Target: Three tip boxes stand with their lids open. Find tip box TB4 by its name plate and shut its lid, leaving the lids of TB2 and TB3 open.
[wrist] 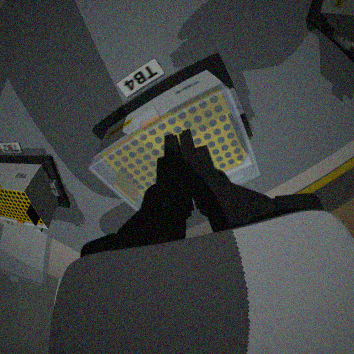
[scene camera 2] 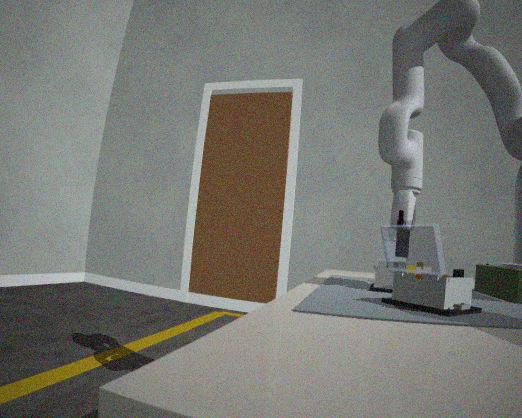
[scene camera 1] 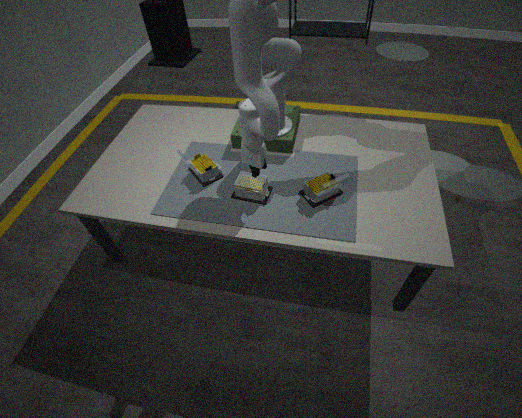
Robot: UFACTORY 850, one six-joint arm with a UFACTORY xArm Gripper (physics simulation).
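Tip box TB4 (scene camera 1: 251,186) (wrist: 220,112) stands in the middle, its name plate (wrist: 140,78) readable. Its clear lid lies over the yellow perforated rack; I cannot tell whether it is fully seated. TB2 (scene camera 1: 320,189) (scene camera 2: 419,290) (wrist: 36,192) has its clear lid (scene camera 2: 422,245) (wrist: 22,250) standing open. The third box, TB3 (scene camera 1: 204,169), also has its lid open; its plate is unreadable, and a corner of it shows at the wrist view's upper right. My gripper (scene camera 1: 255,174) (scene camera 2: 401,255) (wrist: 183,150) is shut and empty, its tips low over TB4's lid near its back side; contact cannot be told.
The boxes stand on a blue-grey mat (scene camera 1: 300,220) on the table (scene camera 1: 400,225). The arm's green base (scene camera 1: 240,139) (scene camera 2: 497,282) is behind TB4. TB2 stands to TB4's right and TB3 to its left in the first scene view.
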